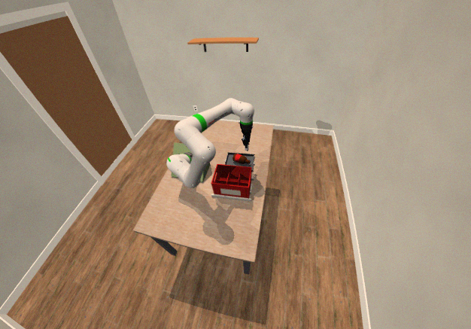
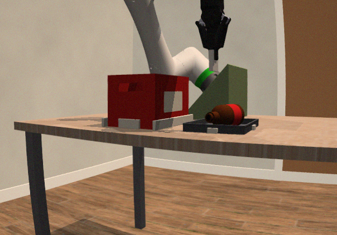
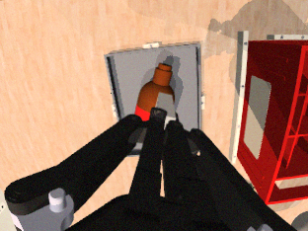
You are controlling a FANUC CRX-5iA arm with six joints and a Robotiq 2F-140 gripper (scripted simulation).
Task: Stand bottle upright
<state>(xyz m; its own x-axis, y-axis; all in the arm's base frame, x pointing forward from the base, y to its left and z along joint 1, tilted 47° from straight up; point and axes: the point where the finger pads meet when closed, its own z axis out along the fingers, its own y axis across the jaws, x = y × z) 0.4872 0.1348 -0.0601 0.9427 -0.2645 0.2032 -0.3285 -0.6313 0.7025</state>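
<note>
Now: the brown bottle 4 cm behind my hand, 2 cm to the left of it and 17 cm below it. The rest, counted from my hand: dark tray (7 cm behind, 2 cm to the left, 20 cm below); then red crate (8 cm behind, 26 cm to the right, 13 cm below).
</note>
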